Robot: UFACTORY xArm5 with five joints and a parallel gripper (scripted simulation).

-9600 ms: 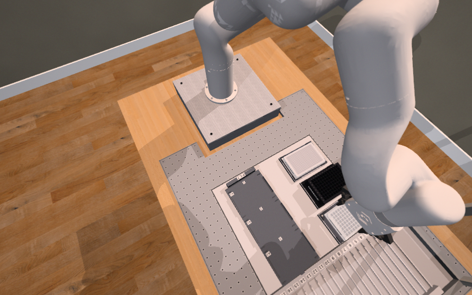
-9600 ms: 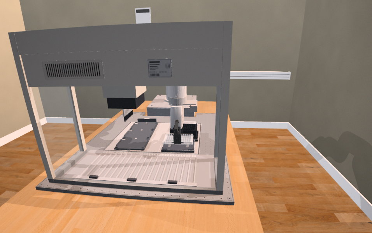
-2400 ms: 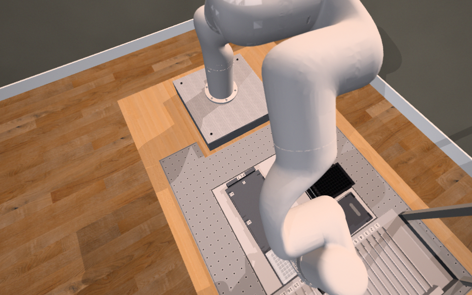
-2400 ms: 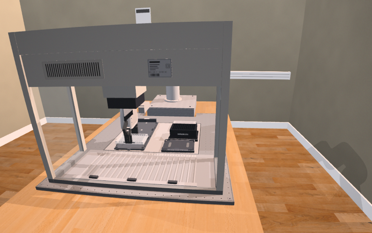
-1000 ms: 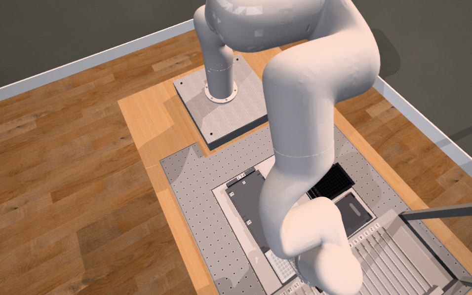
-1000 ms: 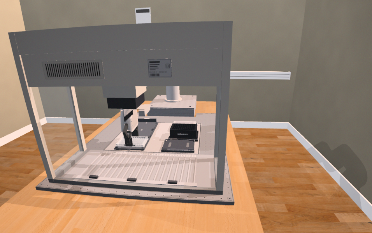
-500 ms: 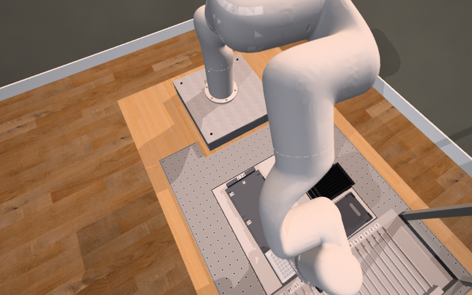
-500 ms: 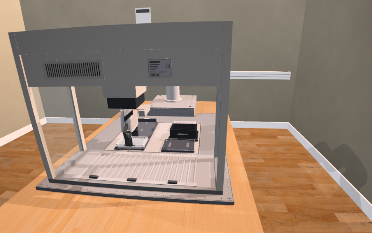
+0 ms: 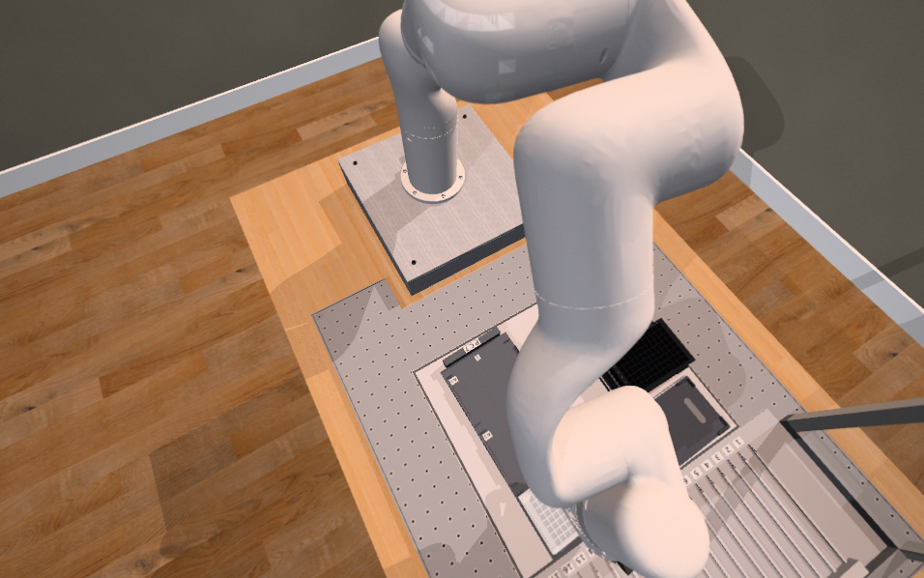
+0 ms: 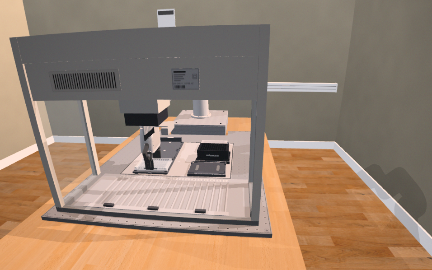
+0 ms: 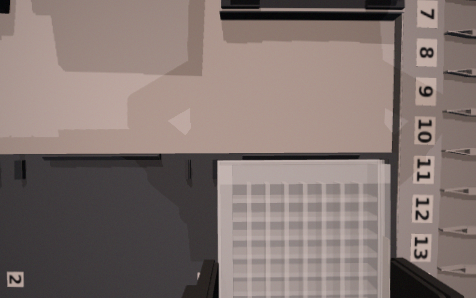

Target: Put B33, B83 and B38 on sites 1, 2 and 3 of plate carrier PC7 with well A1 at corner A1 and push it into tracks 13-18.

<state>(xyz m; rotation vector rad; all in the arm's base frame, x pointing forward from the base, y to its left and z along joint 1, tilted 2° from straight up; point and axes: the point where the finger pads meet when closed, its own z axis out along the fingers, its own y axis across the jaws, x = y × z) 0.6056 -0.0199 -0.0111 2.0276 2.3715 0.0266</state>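
Right now the black deep-well block B83 is 13 cm behind my hand and 21 cm to the left of it. Also, from my hand: plate carrier PC7: 11 cm behind, 2 cm to the right, 1 cm below; plate nest S3: 3 cm behind, 21 cm to the left, 2 cm below; plate nest S2: 13 cm behind, 21 cm to the left, 2 cm below.
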